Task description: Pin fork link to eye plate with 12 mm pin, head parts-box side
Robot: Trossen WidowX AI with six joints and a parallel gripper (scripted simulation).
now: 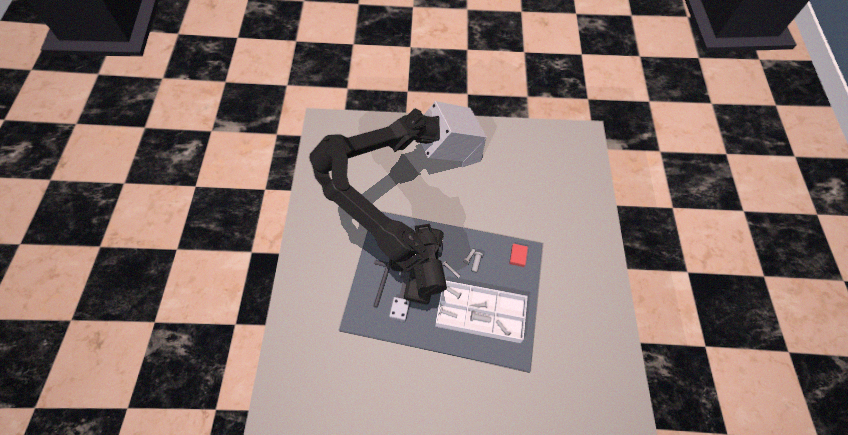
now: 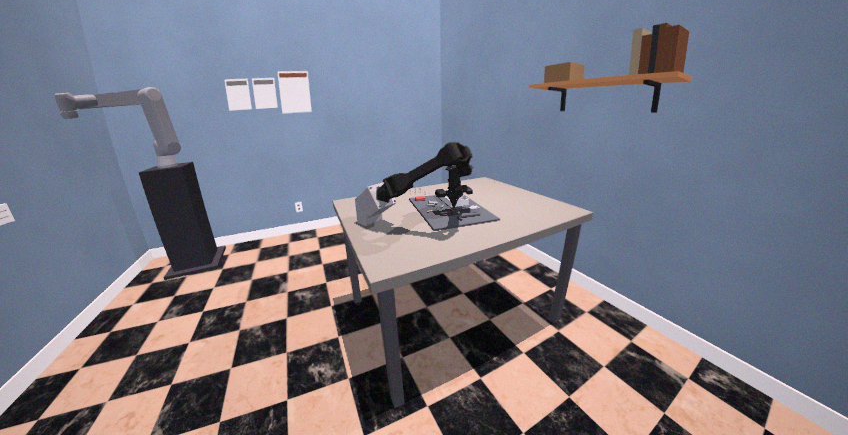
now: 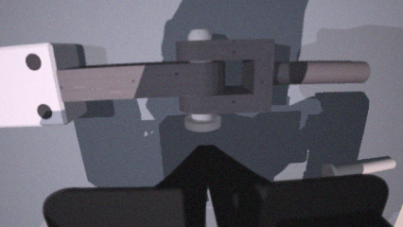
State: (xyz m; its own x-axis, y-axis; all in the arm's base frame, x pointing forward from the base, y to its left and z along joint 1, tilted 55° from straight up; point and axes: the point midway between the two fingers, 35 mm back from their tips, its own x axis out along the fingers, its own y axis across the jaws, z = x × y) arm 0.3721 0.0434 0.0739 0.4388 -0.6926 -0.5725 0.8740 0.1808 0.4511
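The eye plate is 40 mm to the right of my hand, 40 mm below it and 10 mm ahead of it. Round my hand: dark fork link (40 mm below, 30 mm to the right, 30 mm behind); pin (80 mm to the left, 50 mm below, 20 mm behind); dark mat (60 mm to the left, 60 mm below, 10 mm ahead).
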